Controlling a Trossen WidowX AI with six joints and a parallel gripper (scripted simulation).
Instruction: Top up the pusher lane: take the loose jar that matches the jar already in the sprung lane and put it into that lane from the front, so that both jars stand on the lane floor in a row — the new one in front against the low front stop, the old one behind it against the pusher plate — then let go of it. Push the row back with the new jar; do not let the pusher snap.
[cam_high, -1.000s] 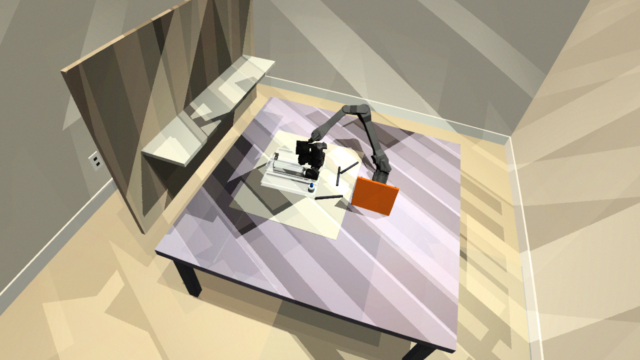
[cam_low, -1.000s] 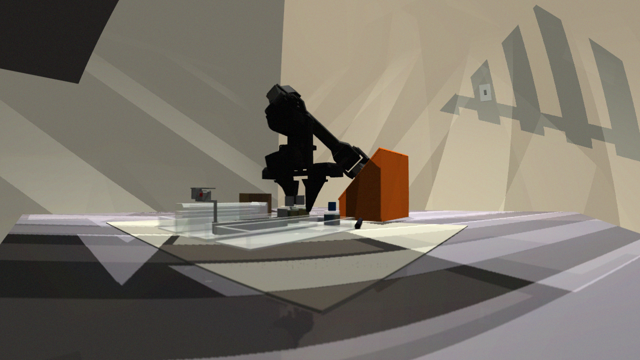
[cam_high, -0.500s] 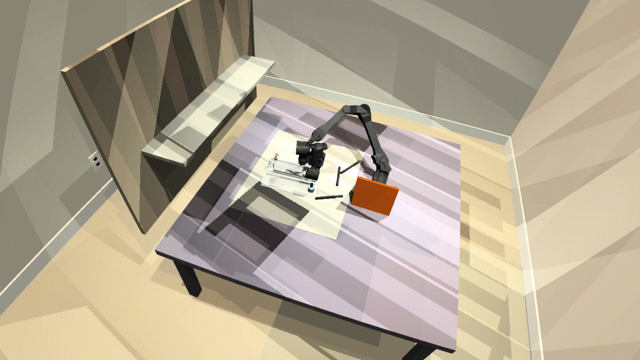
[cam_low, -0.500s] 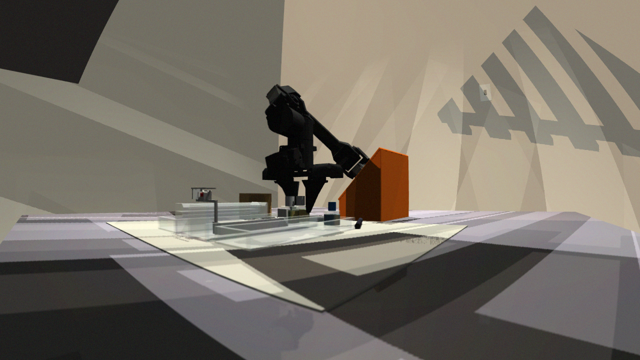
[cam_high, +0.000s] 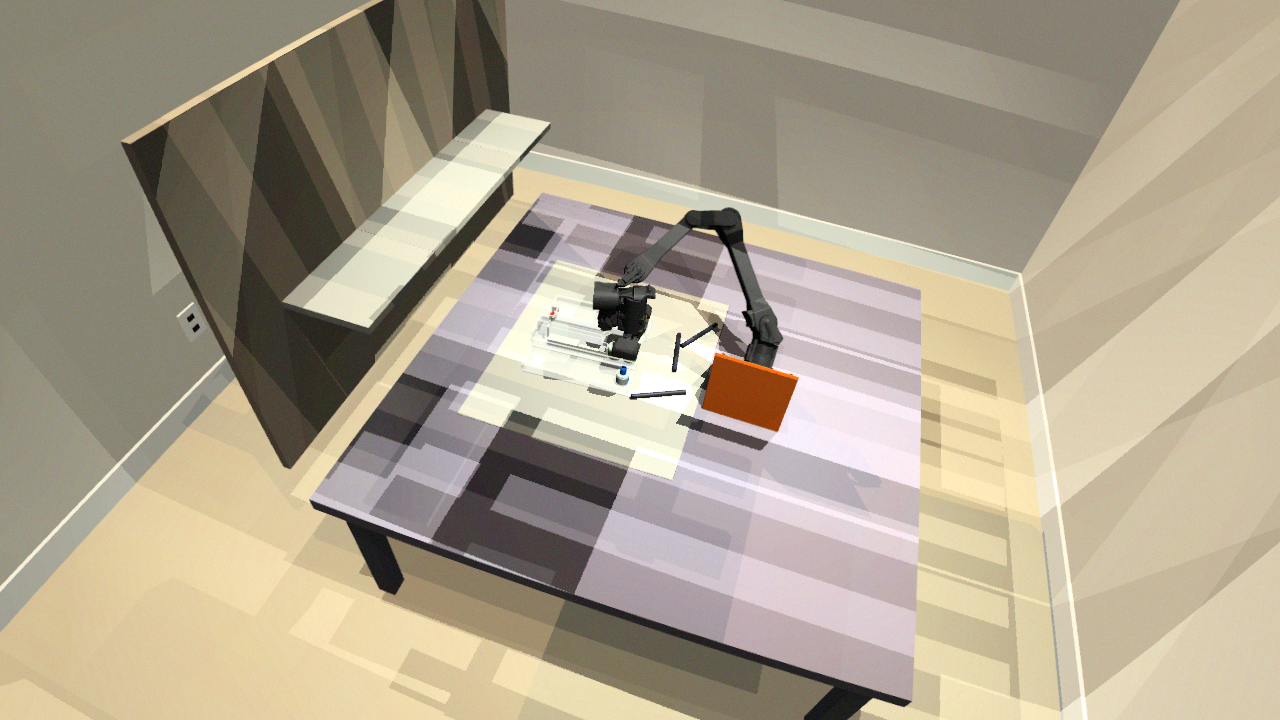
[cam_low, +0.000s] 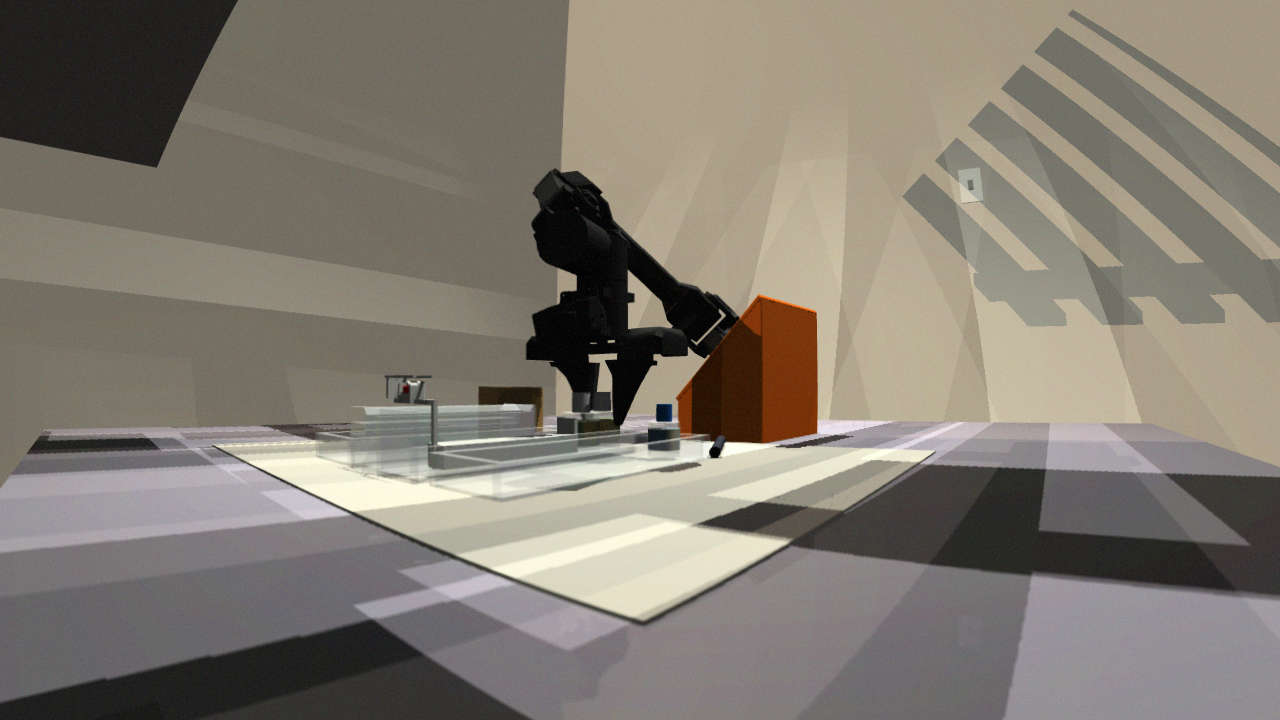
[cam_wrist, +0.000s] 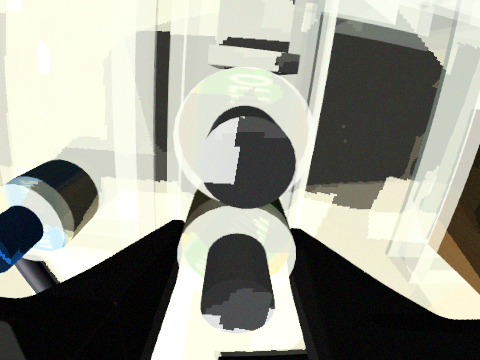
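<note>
Now: the blue-lidded jar 8 cm to the left of my gripper tip. Round my gripper tip: brown box (13 cm to the right, 1 cm ahead, 1 cm above); transparent lane (14 cm ahead, 3 cm to the right, 1 cm below); shelf (50 cm ahead, 33 cm above, 6 cm to the right).
</note>
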